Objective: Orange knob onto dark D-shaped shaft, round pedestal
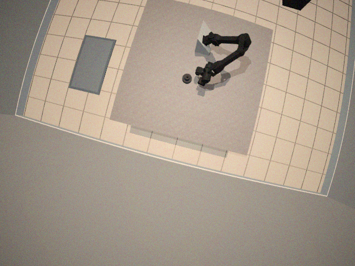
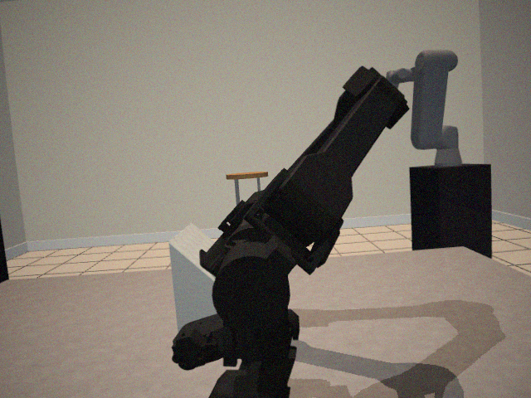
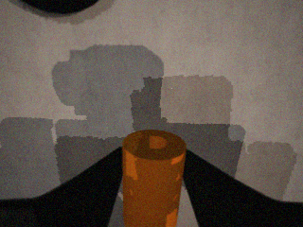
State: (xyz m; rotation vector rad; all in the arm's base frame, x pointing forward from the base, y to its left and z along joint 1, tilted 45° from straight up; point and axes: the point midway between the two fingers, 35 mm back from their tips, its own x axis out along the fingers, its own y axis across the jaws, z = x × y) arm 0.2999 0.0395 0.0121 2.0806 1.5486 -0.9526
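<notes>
My gripper tip is now 2 cm short of the dark round pedestal, 14 cm to the left of it and 2 cm below it. Also, from my gripper tip: orange knob 1 cm to the left, 1 cm above.
</notes>
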